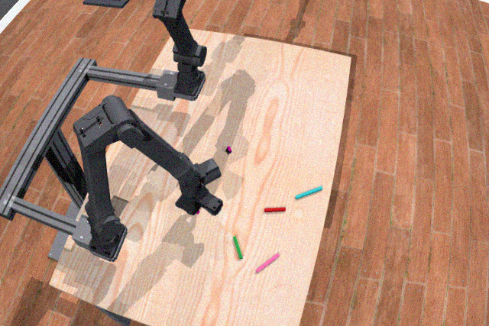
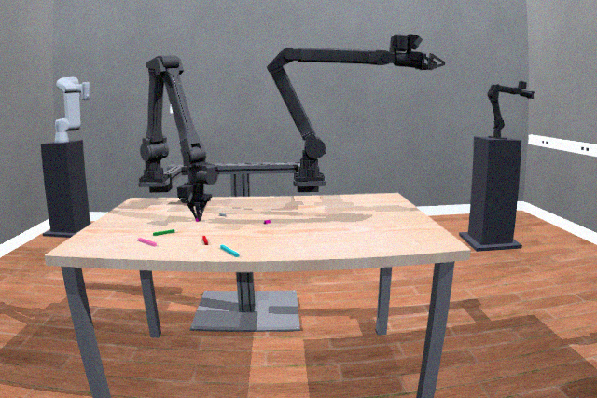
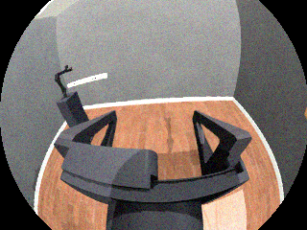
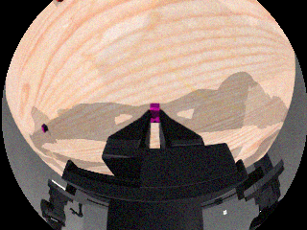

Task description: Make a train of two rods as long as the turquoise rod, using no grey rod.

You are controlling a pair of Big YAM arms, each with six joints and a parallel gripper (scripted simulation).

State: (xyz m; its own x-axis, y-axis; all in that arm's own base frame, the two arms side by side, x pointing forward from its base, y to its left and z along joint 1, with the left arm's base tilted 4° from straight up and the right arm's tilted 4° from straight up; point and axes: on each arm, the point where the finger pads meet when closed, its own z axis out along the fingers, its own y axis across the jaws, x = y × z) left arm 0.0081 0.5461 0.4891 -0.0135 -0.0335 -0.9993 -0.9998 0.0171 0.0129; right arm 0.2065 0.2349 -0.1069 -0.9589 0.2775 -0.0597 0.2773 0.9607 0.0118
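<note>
Right now the grey rod is 70 mm behind my right hand and 80 mm to the left of it. Also, from my right hand: red rod: 250 mm ahead, 90 mm to the left; then pink rod: 280 mm ahead, 100 mm to the right; then green rod: 180 mm ahead, 80 mm to the right.
</note>
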